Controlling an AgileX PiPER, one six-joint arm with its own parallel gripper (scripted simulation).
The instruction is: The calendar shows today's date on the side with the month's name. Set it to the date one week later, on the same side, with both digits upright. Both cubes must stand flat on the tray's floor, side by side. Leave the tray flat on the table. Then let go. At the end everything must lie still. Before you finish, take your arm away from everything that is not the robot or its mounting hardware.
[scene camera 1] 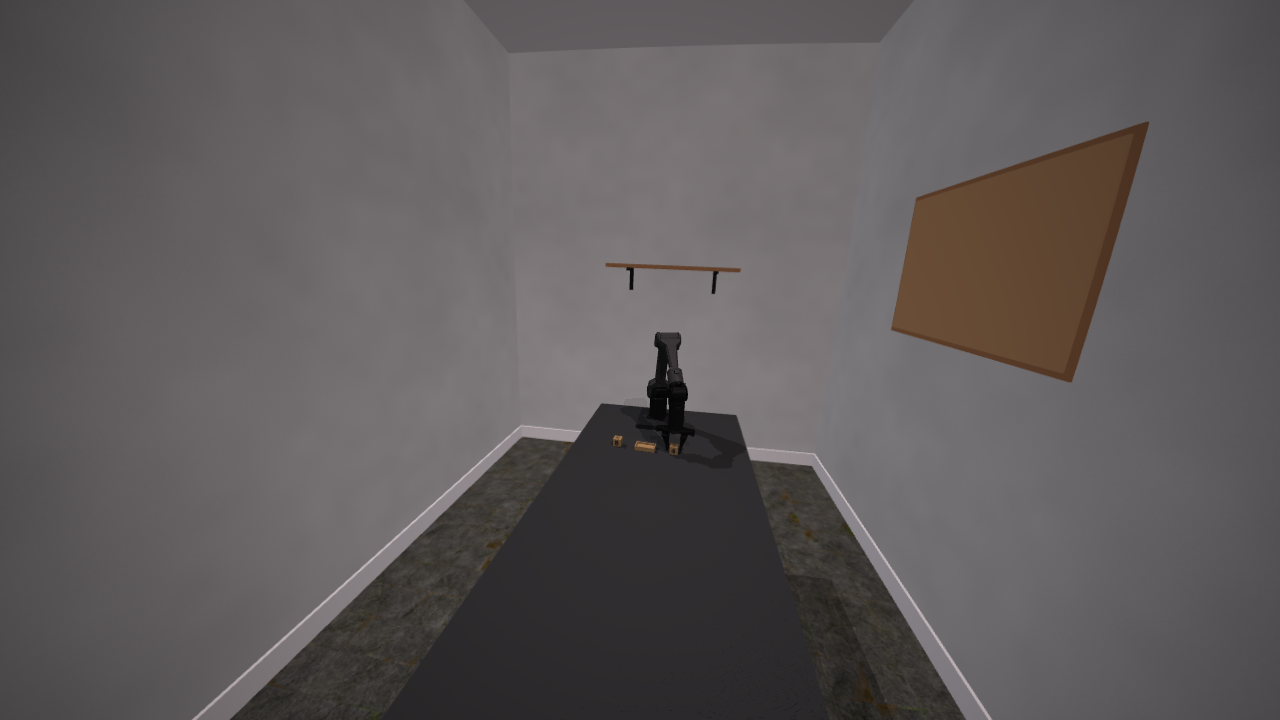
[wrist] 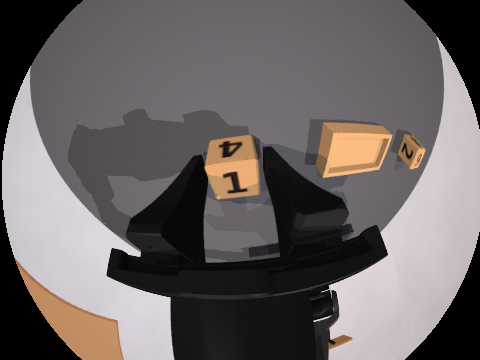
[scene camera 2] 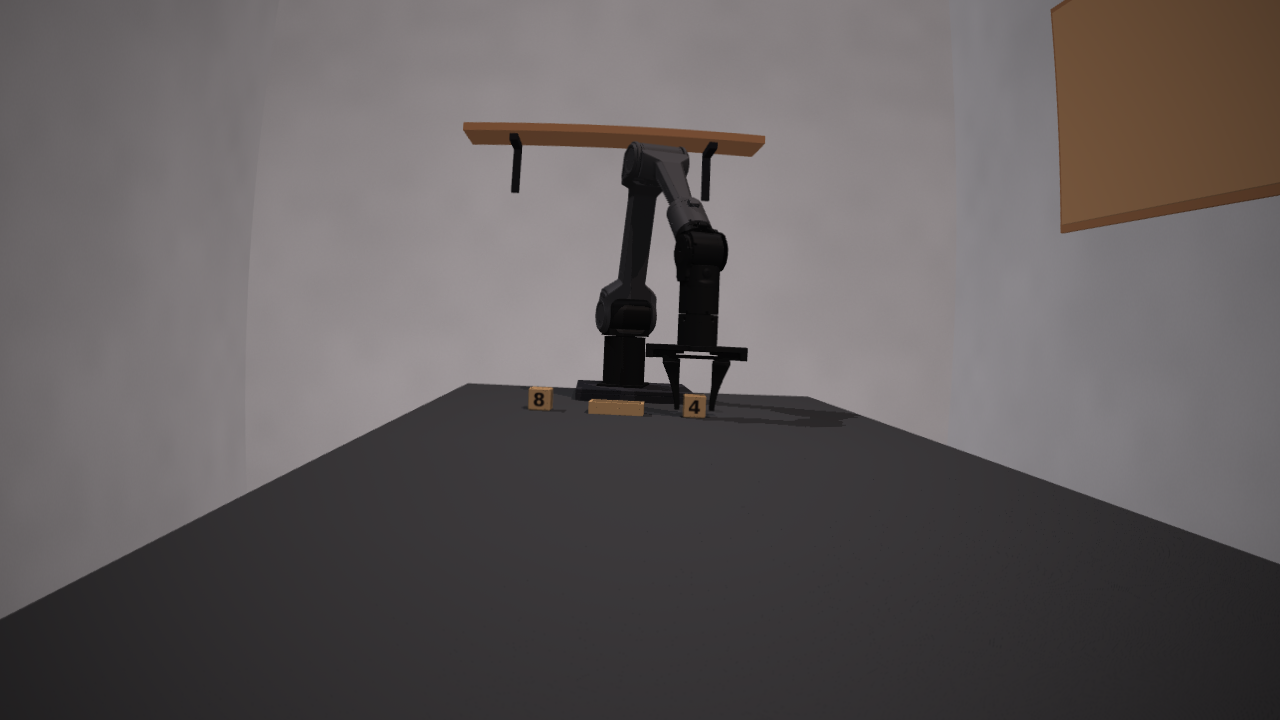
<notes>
I see my gripper and a wooden tray.
My gripper also shows in the wrist view.
</notes>
